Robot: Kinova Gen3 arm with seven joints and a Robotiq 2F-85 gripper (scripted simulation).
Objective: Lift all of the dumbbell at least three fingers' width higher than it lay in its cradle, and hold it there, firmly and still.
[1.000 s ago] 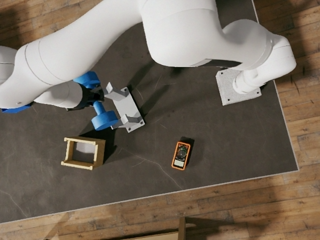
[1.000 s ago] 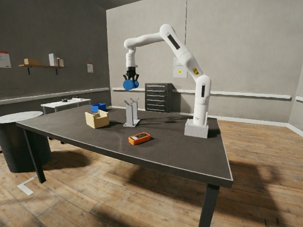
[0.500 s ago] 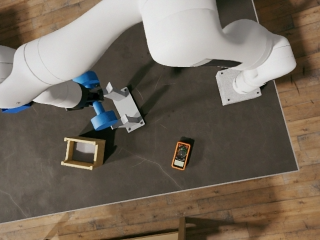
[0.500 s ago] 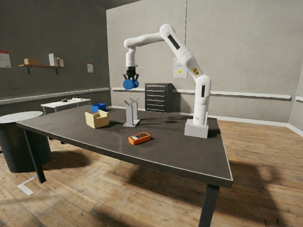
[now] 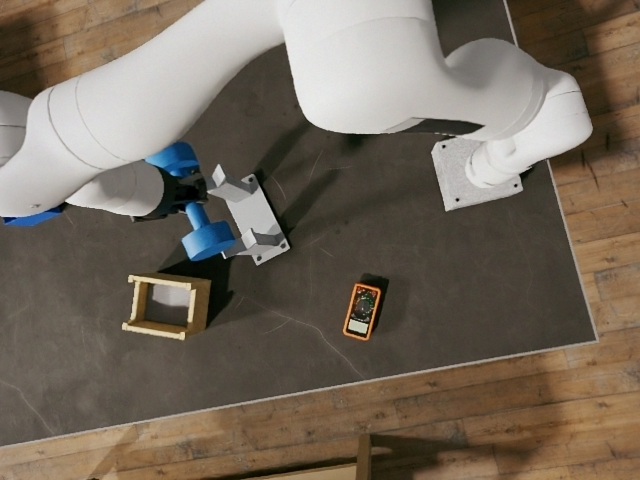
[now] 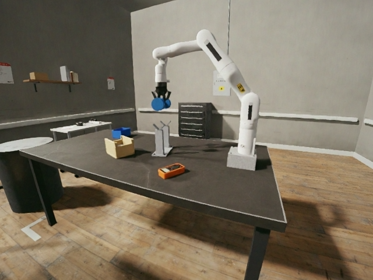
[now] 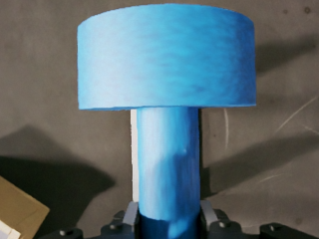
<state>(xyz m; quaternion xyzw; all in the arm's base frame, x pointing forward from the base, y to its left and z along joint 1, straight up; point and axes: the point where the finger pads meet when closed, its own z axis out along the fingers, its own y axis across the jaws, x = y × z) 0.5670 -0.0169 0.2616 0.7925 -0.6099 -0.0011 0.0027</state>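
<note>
My gripper is now right at the blue dumbbell. Also, from my hand: grey cradle 240 mm below.
</note>
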